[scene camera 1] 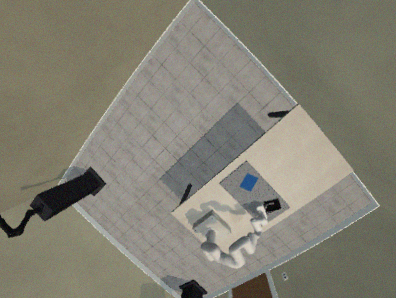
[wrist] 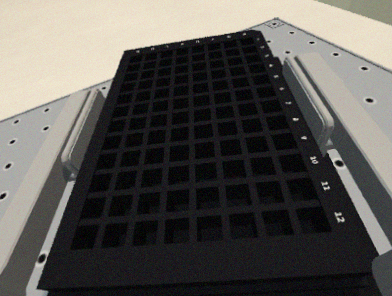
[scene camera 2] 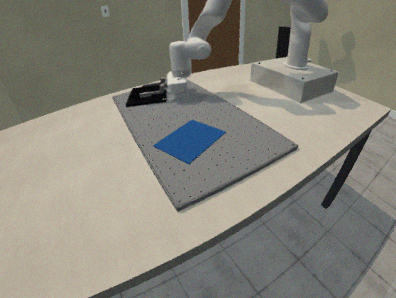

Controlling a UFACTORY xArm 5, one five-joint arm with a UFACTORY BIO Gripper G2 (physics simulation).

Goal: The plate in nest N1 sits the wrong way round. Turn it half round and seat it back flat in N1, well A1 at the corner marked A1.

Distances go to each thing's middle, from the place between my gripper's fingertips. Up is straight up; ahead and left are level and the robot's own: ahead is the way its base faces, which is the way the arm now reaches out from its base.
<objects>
Right now my hand is 20 mm past the black well plate (wrist: pixel 201 167) and 10 mm to the right of it. Also, from my hand: flat blue rectangle (scene camera 2: pixel 186 143) 50 mm behind, 370 mm to the left, 40 mm below.
</objects>
